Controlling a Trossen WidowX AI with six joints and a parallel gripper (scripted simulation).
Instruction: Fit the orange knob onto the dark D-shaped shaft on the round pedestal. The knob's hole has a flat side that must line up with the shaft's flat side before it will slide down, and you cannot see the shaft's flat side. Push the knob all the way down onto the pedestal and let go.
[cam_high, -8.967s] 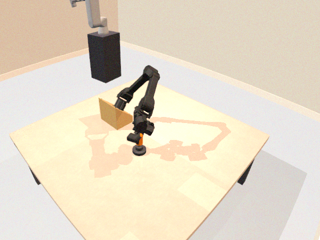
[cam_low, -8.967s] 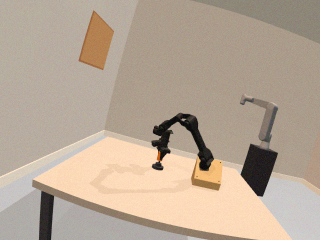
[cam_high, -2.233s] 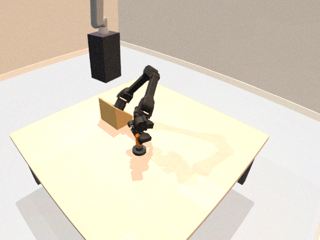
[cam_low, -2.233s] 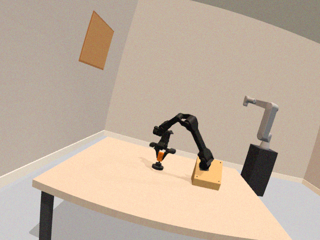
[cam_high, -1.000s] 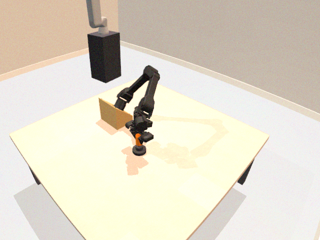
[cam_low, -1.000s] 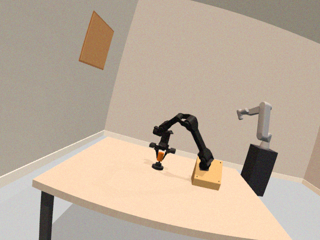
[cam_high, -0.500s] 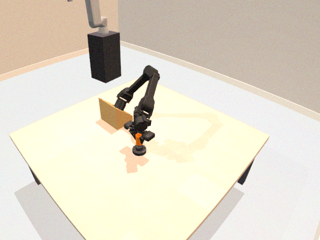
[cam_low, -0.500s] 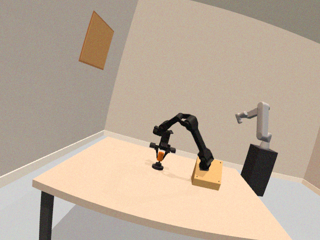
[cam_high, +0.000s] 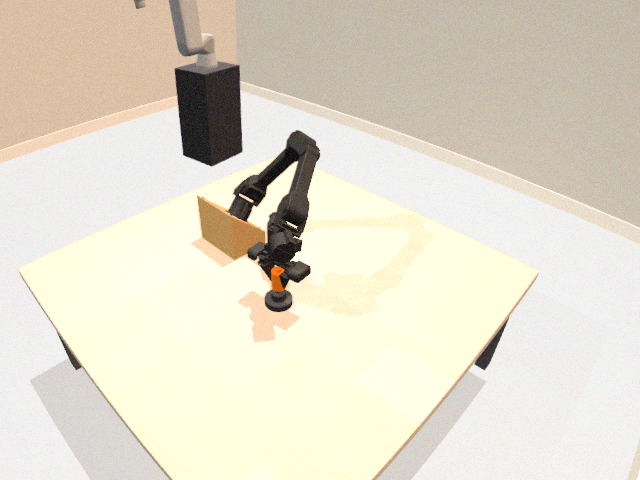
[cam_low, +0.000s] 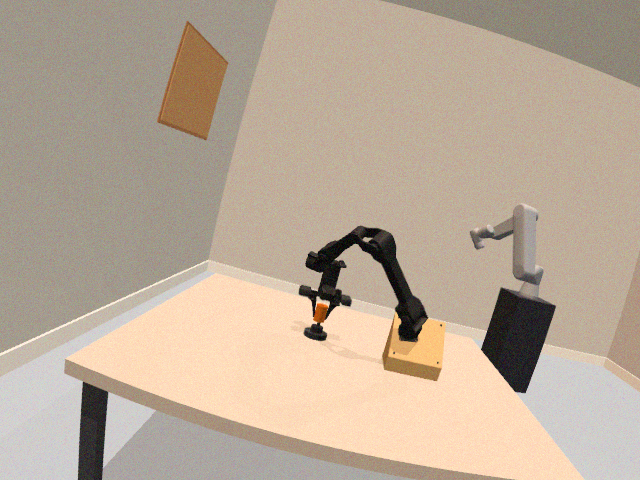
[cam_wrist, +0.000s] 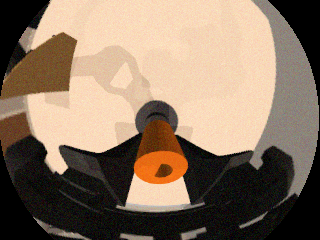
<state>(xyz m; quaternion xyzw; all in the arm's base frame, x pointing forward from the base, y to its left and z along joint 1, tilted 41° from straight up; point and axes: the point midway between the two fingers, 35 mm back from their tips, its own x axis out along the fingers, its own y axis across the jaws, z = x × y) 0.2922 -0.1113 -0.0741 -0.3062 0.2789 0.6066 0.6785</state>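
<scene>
Right now the orange knob is 2 cm above my gripper tip. Also, from my gripper tip: dark round pedestal (4 cm below).
</scene>
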